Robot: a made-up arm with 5 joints. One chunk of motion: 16 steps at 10 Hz.
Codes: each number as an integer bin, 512 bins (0 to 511) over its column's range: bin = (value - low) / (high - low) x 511, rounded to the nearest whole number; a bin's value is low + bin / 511 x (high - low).
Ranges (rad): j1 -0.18..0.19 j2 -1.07..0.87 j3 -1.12..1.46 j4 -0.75..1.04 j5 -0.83..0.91
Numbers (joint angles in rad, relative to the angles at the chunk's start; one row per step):
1: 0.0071 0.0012 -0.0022 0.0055 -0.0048
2: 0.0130 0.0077 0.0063 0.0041 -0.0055
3: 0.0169 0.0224 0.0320 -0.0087 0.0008
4: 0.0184 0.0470 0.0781 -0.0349 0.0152
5: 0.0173 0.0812 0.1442 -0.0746 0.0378
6: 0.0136 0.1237 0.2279 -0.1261 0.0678
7: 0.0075 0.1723 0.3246 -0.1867 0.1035
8: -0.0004 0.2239 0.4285 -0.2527 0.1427
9: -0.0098 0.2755 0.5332 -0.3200 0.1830
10: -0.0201 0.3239 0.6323 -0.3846 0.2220
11: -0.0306 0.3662 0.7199 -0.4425 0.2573
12: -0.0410 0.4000 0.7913 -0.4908 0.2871
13: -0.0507 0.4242 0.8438 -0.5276 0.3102
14: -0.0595 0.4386 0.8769 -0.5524 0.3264
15: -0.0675 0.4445 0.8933 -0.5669 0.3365
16: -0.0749 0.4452 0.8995 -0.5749 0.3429
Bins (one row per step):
1: 258 282 221 216 242
2: 267 284 223 215 242
3: 272 288 228 212 244
4: 274 294 237 204 248
5: 272 303 250 193 255
6: 267 314 267 178 264
7: 259 327 286 161 274
8: 248 341 307 142 286
9: 235 354 327 123 297
10: 221 367 347 104 309
11: 206 378 364 88 319
12: 192 387 379 74 328
13: 179 394 389 63 335
14: 166 397 396 56 340
15: 155 399 399 52 343
16: 145 399 400 50 344

